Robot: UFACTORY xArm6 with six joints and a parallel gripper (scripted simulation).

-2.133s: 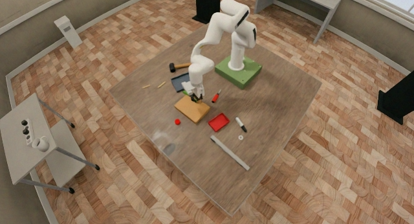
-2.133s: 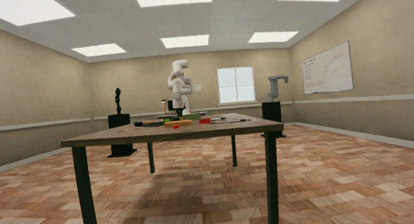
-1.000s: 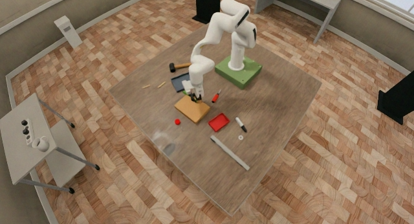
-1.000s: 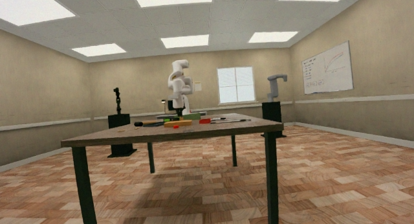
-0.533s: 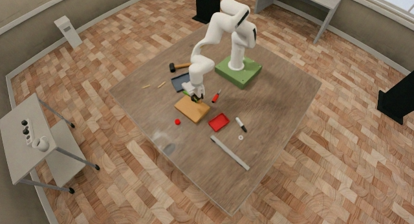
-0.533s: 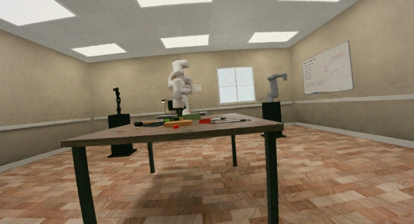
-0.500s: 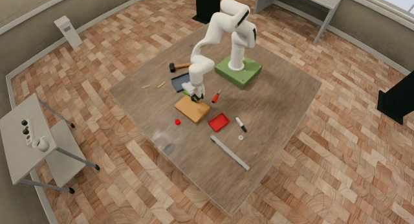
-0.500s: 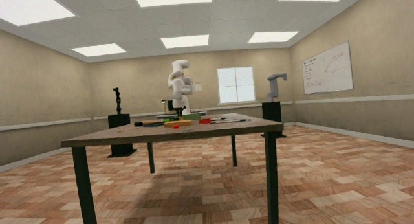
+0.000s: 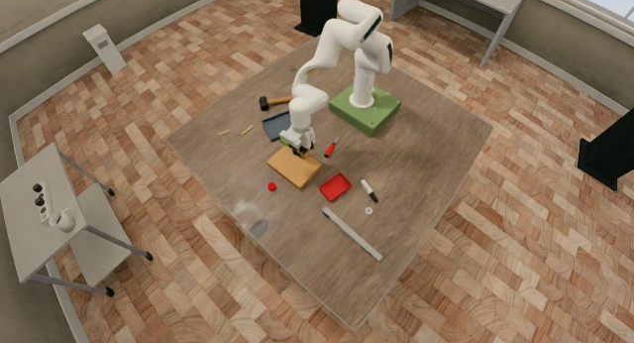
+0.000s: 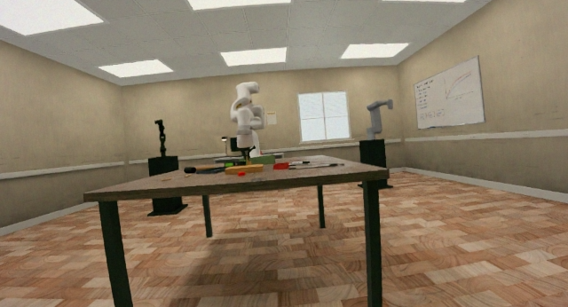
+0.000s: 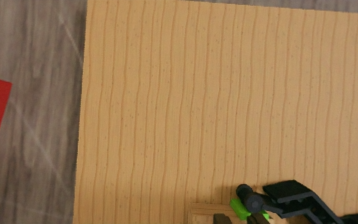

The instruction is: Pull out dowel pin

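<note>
Right now the dowel pin is 20 mm below my hand. Round my hand: tan bench board (60 mm below, 50 mm ahead, 10 mm to the right); then red cap (200 mm ahead, 80 mm below, 20 mm to the right); then small wooden block (40 mm below).
</note>
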